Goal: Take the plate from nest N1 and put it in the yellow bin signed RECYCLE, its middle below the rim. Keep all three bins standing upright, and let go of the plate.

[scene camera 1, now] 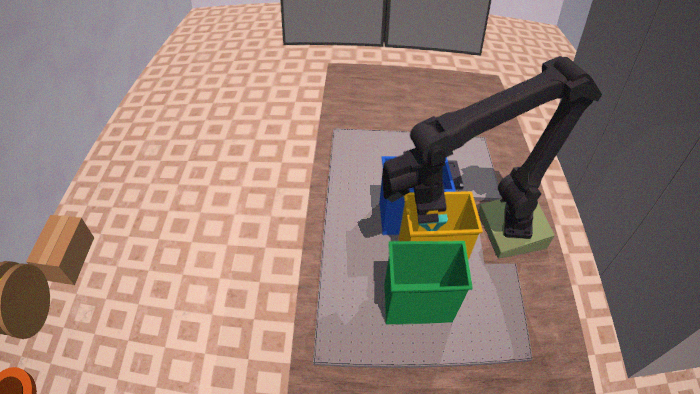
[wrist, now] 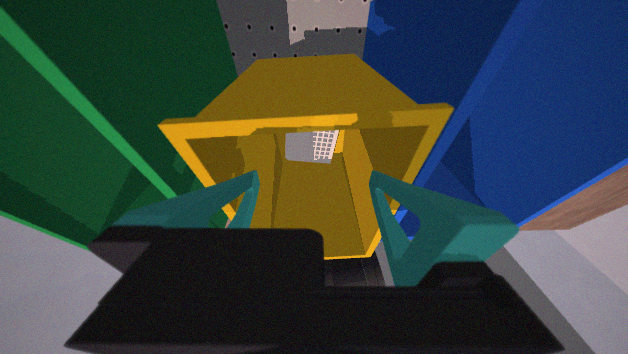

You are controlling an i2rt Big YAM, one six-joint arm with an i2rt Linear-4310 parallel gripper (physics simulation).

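Places are measured from the arm's base along level axes (x back, y right, z up), in centimetres.
Pixels of known places: gripper, fingertip midpoint: [scene camera 1: 430, 217] [wrist: 314, 177]; arm's base, link origin: [scene camera 1: 518, 221].
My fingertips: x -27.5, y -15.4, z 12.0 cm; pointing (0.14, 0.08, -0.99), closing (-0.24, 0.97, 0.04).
Observation:
Ahead of a thing's pixels: the offset from my fingertips to its top centre. Level surfaces: height alone.
The yellow bin {dz +2.3, dx +2.9, dy +0.6 cm} [scene camera 1: 465, 212] [wrist: 310, 90] stands upright between the green bin {dz +2.3, dx +1.8, dy -15.4 cm} [scene camera 1: 425, 305] [wrist: 50, 125] and the blue bin {dz +2.3, dx -5.0, dy +12.0 cm} [scene camera 1: 391, 215] [wrist: 550, 100], which also stand upright. My gripper [scene camera 1: 433, 224] [wrist: 314, 177] is open, its teal fingertips apart at the yellow bin's mouth. The pale gridded plate {dz -13.8, dx +3.6, dy +1.2 cm} [wrist: 301, 146] shows deep inside the yellow bin in the wrist view, below the rim and clear of the fingers. Part of it is hidden by the bin's rim, and its exact tilt is hard to tell. The plate does not show in the scene view. No RECYCLE sign is readable.
The bins stand on a grey perforated mat {dz -15.7 cm} [scene camera 1: 350, 325] on a brown wooden surface {dz -16.9 cm} [scene camera 1: 410, 100]. The arm's base sits on an olive block [scene camera 1: 505, 245] to the right of the yellow bin. A small dark object {dz -14.2, dx +0.4, dy +31.4 cm} [scene camera 1: 455, 175] is beside the blue bin.

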